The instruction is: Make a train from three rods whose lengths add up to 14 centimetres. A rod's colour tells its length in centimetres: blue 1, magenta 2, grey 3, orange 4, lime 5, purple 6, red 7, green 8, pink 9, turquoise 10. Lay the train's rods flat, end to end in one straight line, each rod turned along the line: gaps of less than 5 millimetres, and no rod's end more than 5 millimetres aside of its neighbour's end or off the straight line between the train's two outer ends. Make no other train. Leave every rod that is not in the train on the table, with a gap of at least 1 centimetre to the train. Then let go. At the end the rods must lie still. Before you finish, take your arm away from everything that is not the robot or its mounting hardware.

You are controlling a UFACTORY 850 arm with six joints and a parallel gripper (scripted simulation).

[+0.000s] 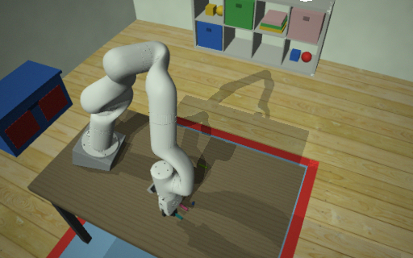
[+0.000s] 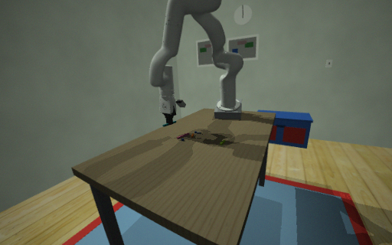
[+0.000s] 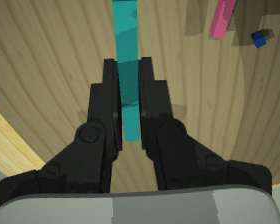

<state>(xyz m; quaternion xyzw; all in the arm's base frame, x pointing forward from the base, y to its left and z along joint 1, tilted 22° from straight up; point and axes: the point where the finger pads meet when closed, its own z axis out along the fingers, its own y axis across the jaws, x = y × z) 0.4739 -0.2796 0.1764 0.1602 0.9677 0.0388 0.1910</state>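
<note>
Right now the grey rod is 7 cm behind my hand, 16 cm to the left of it and 9 cm below it. From my hand the other things lie so: pink rod: 8 cm to the left, 9 cm below; turquoise rod: 2 cm below; orange rod: 2 cm behind, 14 cm to the left, 9 cm below.
</note>
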